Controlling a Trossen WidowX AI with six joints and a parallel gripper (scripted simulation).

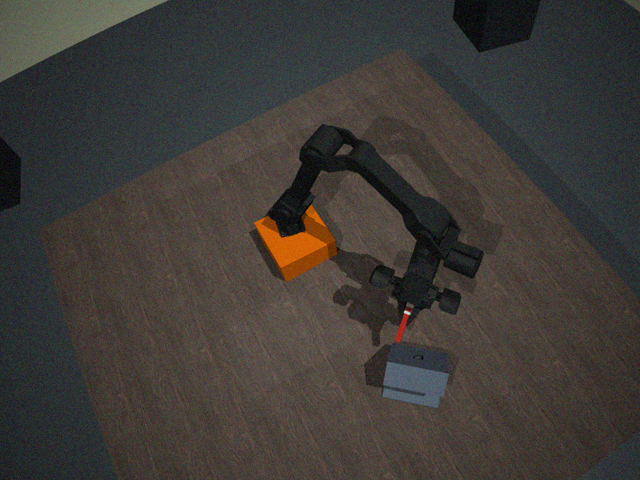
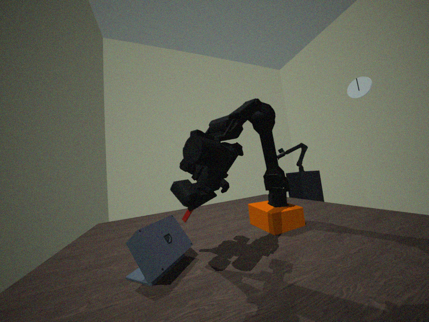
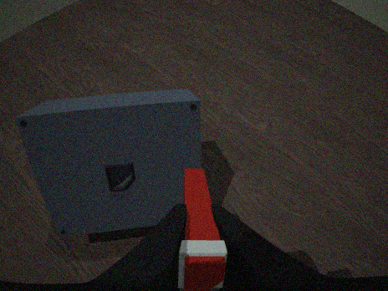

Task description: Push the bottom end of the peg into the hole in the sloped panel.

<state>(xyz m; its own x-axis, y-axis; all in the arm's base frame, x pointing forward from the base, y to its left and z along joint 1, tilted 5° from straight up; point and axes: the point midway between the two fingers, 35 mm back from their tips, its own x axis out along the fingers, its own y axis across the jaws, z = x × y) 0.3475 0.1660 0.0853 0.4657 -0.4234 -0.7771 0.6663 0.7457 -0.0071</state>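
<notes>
Now: the grey sloped panel 8 cm below my gripper tip and 8 cm ahead of it. Also, from my gripper tip: red peg: 1 cm to the left, 1 cm behind, 1 cm above.
</notes>
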